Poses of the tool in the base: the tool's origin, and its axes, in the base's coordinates. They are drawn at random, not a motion.
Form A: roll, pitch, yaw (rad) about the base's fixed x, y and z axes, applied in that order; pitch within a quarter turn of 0, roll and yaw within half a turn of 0; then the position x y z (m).
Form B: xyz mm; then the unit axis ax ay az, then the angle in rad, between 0 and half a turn. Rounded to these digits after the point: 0 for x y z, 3 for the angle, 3 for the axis.
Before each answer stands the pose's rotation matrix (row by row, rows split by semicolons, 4 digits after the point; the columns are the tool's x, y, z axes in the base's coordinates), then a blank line. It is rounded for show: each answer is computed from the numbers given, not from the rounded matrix.
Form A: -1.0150, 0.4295, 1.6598, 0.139, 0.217, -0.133
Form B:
-0.0808 -0.4941 -0.8656; 0.9056 -0.3992 0.1433; -0.4164 -0.7723 0.4797

139, 217, -133, -0.529, -0.259, 0.808, 2.095
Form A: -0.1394, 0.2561, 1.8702, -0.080, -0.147, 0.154
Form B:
-0.2853 -0.9359 -0.2068; 0.9243 -0.3257 0.1987; -0.2533 -0.1344 0.9580

-80, -147, 154, -0.176, 0.025, 0.984, 1.903
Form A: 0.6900, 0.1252, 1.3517, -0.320, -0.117, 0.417
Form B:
0.2156 -0.7355 0.6423; 0.9685 0.2452 -0.0443; -0.1249 0.6316 0.7652

-320, -117, 417, 0.340, 0.386, 0.857, 1.458
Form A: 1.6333, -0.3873, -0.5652, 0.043, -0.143, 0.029
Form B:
0.7819 -0.3518 -0.5146; -0.4959 0.1491 -0.8555; 0.3777 0.9241 -0.0578

43, -143, 29, 0.892, -0.447, -0.072, 1.634
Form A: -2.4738, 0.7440, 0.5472, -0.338, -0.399, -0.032
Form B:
0.6283 0.0504 -0.7763; 0.3828 -0.8887 0.2522; -0.6772 -0.4556 -0.5777

-338, -399, -32, -0.898, -0.126, 0.422, 2.736
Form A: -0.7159, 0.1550, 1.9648, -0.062, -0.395, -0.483
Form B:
-0.3793 -0.6578 -0.6507; 0.9123 -0.3832 -0.1444; -0.1544 -0.6484 0.7455

-62, -395, -483, -0.293, -0.288, 0.912, 2.104
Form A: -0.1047, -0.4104, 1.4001, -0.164, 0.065, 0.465
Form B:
0.1558 -0.9730 -0.1704; 0.9036 0.2100 -0.3733; 0.3990 -0.0958 0.9119

-164, 65, 465, 0.140, -0.287, 0.947, 1.431
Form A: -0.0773, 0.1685, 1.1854, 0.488, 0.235, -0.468
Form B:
0.3706 -0.9288 -0.0087; 0.9135 0.3628 0.1840; -0.1677 -0.0761 0.9829

488, 235, -468, -0.139, 0.085, 0.987, 1.205
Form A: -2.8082, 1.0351, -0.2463, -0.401, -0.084, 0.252
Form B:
0.4950 -0.5033 -0.7083; -0.1245 -0.8478 0.5155; -0.8599 -0.1670 -0.4823

-401, -84, 252, -0.858, 0.191, 0.476, 2.733
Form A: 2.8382, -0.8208, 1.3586, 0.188, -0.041, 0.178
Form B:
0.1436 0.8869 0.4391; 0.6663 -0.4147 0.6197; 0.7317 0.2036 -0.6505

188, -41, 178, -0.750, -0.528, -0.398, 2.861
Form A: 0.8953, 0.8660, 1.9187, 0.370, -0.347, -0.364
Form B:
-0.2209 -0.7905 0.5713; 0.6091 0.3457 0.7138; -0.7617 0.5056 0.4051

370, -347, -364, -0.107, 0.686, 0.720, 1.808
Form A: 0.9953, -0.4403, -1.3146, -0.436, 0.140, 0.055
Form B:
0.2292 0.4359 -0.8703; -0.8751 0.4838 0.0118; 0.4262 0.7589 0.4923

-436, 140, 55, 0.376, -0.652, -0.659, 1.468
